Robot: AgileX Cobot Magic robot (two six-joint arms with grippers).
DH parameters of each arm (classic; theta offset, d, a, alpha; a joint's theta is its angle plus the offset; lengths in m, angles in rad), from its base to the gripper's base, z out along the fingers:
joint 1: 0 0.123 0 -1.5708
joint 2: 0.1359 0 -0.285 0
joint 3: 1.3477 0 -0.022 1.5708
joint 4: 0 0.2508 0 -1.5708
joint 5: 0 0 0.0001 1.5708
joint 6: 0 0.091 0 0
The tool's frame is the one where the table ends.
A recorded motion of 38 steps. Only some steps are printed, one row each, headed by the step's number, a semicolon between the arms.
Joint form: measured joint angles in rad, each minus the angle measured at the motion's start. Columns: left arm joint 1, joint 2, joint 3, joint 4, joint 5, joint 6; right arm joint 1, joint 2, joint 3, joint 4, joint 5, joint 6.
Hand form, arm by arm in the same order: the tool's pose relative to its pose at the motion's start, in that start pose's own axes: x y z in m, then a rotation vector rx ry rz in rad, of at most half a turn. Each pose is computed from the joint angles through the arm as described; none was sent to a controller.
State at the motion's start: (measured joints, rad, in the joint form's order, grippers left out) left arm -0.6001 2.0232 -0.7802 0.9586 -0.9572 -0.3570; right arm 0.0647 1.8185 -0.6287 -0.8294 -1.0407 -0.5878
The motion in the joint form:
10: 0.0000 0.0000 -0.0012 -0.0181 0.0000 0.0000; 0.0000 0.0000 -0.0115 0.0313 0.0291 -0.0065
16: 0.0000 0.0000 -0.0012 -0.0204 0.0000 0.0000; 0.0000 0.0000 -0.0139 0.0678 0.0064 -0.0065
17: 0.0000 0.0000 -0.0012 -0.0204 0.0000 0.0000; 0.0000 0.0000 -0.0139 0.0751 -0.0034 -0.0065
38: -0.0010 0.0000 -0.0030 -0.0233 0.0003 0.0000; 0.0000 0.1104 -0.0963 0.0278 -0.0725 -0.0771
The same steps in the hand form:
10: -0.0007 0.0015 0.0001 -0.0141 -0.0060 -0.0096; 0.0033 -0.0037 0.0015 0.0140 0.0349 0.0026
16: -0.0008 0.0016 0.0001 -0.0159 -0.0067 -0.0109; 0.0032 -0.0079 0.0017 0.0545 0.0326 0.0194
17: -0.0008 0.0016 0.0001 -0.0159 -0.0067 -0.0109; 0.0028 -0.0089 0.0016 0.0653 0.0280 0.0228
38: -0.0013 0.0019 0.0005 -0.0177 -0.0085 -0.0111; 0.0163 -0.0054 0.0217 0.0527 -0.0394 -0.0549

